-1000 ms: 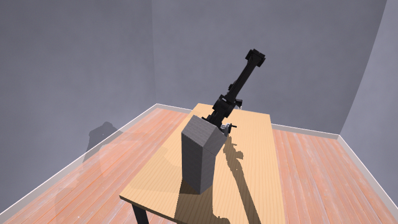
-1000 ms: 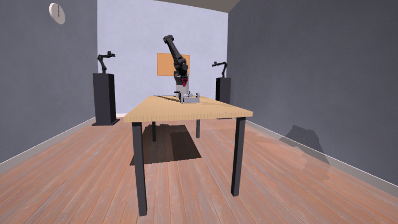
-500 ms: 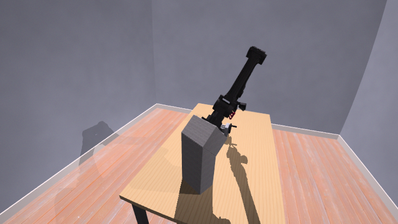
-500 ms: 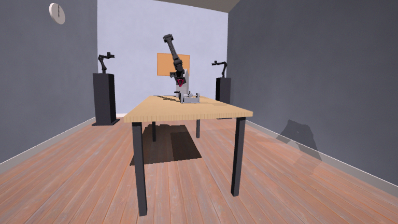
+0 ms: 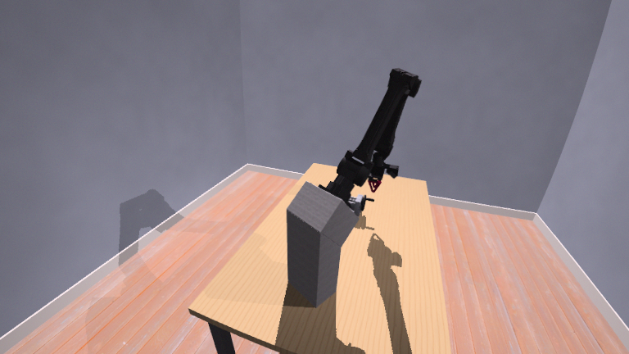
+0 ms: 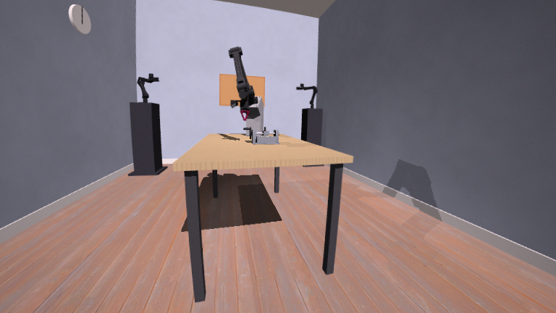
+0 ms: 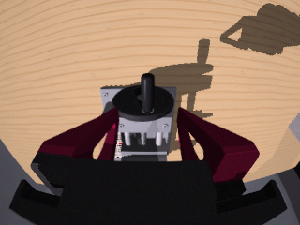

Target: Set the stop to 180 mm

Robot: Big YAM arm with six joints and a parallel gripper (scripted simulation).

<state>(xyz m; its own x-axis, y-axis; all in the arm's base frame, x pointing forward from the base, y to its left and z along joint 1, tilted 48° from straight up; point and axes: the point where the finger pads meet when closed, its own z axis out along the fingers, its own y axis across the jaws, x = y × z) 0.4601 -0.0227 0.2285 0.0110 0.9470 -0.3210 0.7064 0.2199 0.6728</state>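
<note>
Right now the black handwheel handle is 7 cm below my hand and 1 cm to the left of it.
</note>
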